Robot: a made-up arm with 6 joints.
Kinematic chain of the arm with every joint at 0, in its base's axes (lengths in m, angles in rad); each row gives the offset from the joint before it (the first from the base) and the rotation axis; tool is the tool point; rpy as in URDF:
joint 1: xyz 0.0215 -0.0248 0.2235 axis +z
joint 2: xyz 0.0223 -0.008 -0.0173 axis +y
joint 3: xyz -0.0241 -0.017 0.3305 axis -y
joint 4: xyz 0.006 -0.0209 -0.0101 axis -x
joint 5: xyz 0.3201 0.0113 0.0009 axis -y
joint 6: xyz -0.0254 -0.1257 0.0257 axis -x
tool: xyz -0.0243 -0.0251 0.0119 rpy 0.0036 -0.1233 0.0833
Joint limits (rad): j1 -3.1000..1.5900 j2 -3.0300..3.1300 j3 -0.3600..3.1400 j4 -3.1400..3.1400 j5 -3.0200..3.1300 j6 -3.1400..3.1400
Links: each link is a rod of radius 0.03 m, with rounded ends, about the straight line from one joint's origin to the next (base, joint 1, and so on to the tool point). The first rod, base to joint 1, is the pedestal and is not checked.
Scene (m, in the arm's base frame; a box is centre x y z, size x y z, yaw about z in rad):
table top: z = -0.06
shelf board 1: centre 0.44 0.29 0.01 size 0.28 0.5 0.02 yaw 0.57
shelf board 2: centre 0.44 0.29 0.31 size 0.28 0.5 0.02 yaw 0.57
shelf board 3: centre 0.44 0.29 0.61 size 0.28 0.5 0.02 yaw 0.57
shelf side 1: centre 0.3 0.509 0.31 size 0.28 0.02 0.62 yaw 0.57
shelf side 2: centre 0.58 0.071 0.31 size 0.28 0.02 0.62 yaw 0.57
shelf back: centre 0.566 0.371 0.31 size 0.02 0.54 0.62 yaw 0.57
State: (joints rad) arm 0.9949 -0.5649 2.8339 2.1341 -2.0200 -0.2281
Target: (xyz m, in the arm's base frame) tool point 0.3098 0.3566 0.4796
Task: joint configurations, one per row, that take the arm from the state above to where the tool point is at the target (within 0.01 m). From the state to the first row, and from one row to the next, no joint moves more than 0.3 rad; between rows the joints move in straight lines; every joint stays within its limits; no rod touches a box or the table.
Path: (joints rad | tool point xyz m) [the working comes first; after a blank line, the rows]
Joints at the target: 0.7149 0.3582 0.3832 3.0835 -1.5332 -0.4070
Straight joint move there: touches shelf board 3.

1: 0.9755 -0.5169 2.5450 2.2347 -1.9563 -0.2527 | -0.3390 -0.4336 0.4319
2: 0.9561 -0.4689 2.2562 2.3353 -1.8927 -0.2772 | -0.3403 -0.3985 0.5800
3: 0.9367 -0.4209 1.9673 2.4359 -1.8290 -0.3018 | -0.3092 -0.3243 0.7126
4: 0.9174 -0.3729 1.6785 2.5365 -1.7653 -0.3263 | -0.2488 -0.2201 0.8121
5: 0.8980 -0.3249 1.3896 2.6371 -1.7016 -0.3509 | -0.1667 -0.0990 0.8660
6: 0.8786 -0.2769 1.1008 2.7376 -1.6380 -0.3754 | -0.0736 0.0232 0.8680
7: 0.8592 -0.2289 0.8119 2.8382 -1.5743 -0.4000 | 0.0179 0.1315 0.8193
8: 0.8398 -0.1809 0.5231 2.9388 -1.5106 -0.4246 | 0.0953 0.2131 0.7283
9: 0.8204 -0.1329 0.2342 3.0394 -1.4470 -0.4491 | 0.1484 0.2594 0.6091
10: 0.8010 -0.0849 -0.0546 3.1400 -1.3833 -0.4737 | 0.1704 0.2672 0.4796
11: 0.7580 0.1367 0.1643 3.1118 -1.4582 -0.4404 | 0.2383 0.3151 0.4875
12: 0.7149 0.3582 0.3832 3.0835 -1.5332 -0.4070 | 0.3098 0.3566 0.4796

